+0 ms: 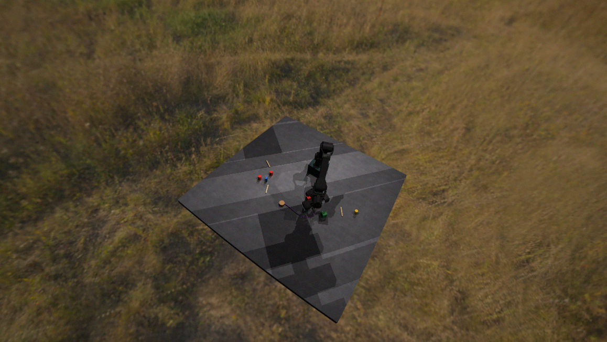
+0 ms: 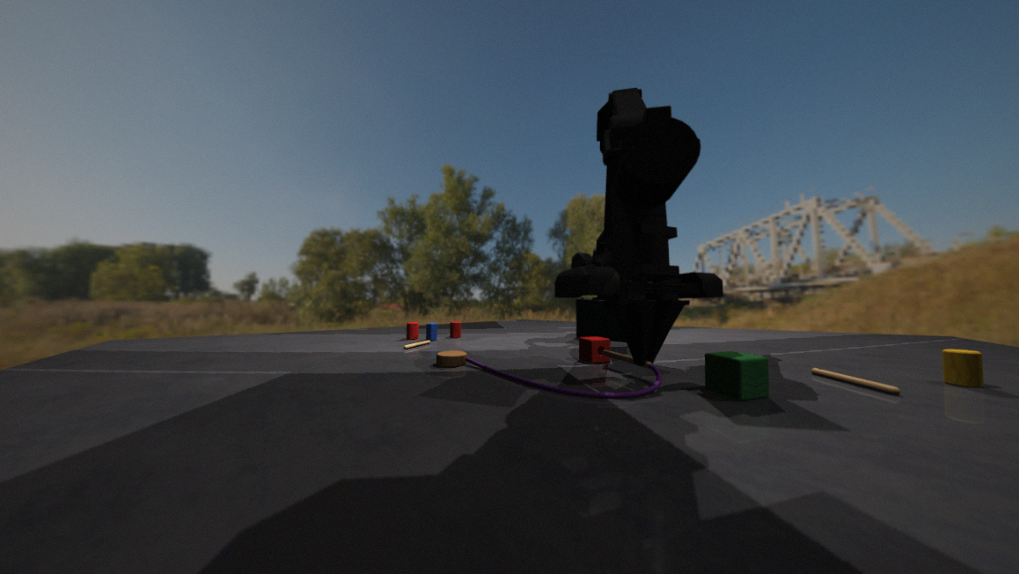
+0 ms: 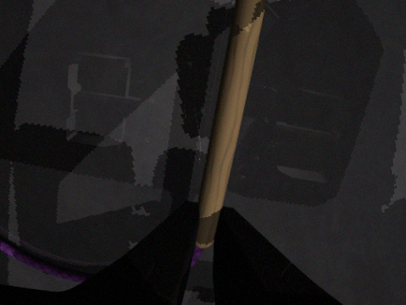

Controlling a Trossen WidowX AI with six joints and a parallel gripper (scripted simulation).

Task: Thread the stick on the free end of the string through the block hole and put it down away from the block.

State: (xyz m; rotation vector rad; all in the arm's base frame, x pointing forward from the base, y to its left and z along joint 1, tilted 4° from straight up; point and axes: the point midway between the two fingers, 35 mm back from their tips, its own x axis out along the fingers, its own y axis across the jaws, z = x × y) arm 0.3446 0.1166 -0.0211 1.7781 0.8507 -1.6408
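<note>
My gripper tip is 7 cm to the left of the red block and 6 cm past it. Round my gripper tip: thin wooden stick: 1 cm to the right, 1 cm behind; then loose stick: 18 cm to the left, 8 cm behind, 1 cm below; then green block: 8 cm to the left, 2 cm ahead.
</note>
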